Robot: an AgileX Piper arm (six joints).
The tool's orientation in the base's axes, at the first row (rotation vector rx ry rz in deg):
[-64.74, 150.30, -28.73]
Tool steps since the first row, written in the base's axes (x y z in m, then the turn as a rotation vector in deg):
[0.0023, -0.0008, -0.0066, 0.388, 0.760, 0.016]
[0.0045, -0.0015, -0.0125, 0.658, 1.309, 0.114]
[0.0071, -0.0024, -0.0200, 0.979, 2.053, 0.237]
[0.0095, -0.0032, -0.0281, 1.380, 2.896, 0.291]
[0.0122, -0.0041, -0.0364, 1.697, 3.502, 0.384]
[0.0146, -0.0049, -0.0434, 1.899, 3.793, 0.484]
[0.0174, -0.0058, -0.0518, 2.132, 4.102, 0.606]
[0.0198, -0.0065, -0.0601, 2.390, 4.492, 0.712]
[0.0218, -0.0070, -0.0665, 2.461, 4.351, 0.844]
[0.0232, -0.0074, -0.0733, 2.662, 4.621, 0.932]
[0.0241, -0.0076, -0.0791, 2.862, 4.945, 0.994]
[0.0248, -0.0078, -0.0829, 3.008, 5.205, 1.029]
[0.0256, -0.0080, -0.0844, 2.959, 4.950, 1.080]
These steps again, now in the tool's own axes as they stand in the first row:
[-0.0004, 0.0006, 0.0070, -0.821, 0.228, -0.042]
[-0.0009, 0.0011, 0.0133, -1.415, 0.365, -0.156]
[-0.0013, 0.0019, 0.0212, -2.189, 0.583, -0.316]
[-0.0017, 0.0030, 0.0296, -3.083, 0.840, -0.406]
[-0.0021, 0.0040, 0.0383, -3.750, 0.985, -0.511]
[-0.0026, 0.0047, 0.0457, -4.108, 1.000, -0.594]
[-0.0031, 0.0057, 0.0546, -4.502, 0.997, -0.690]
[-0.0035, 0.0070, 0.0631, -4.971, 1.036, -0.780]
[-0.0039, 0.0080, 0.0698, -4.926, 0.846, -0.846]
[-0.0040, 0.0095, 0.0765, -5.267, 0.853, -0.914]
[-0.0040, 0.0111, 0.0822, -5.646, 0.905, -0.970]
[-0.0040, 0.0121, 0.0859, -5.938, 0.962, -1.007]
[-0.0042, 0.0120, 0.0876, -5.722, 0.810, -1.016]

